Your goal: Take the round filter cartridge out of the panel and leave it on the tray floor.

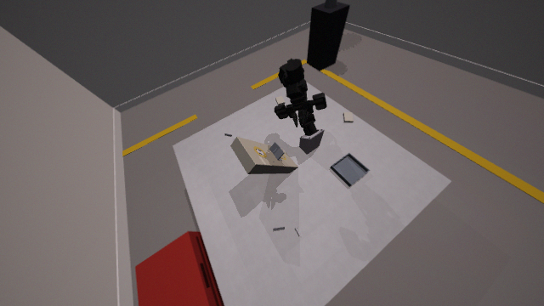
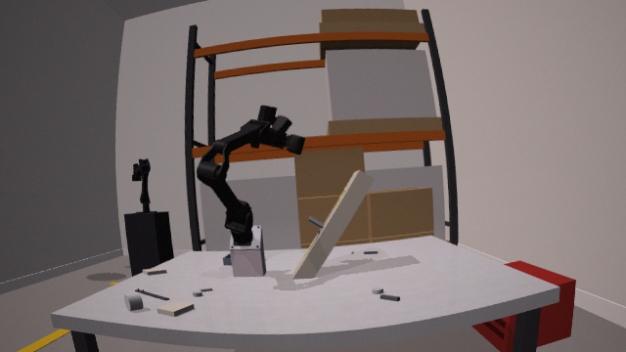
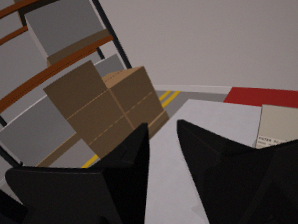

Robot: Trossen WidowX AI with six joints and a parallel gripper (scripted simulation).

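Right now my gripper tip is 210 mm above the round filter cartridge, 160 mm short of it and 110 mm to the left of it. From my gripper tip the other things lie so: dark-rimmed tray: 450 mm below, 280 mm behind, 160 mm to the left; service panel: 280 mm below, 110 mm to the right, 110 mm ahead.
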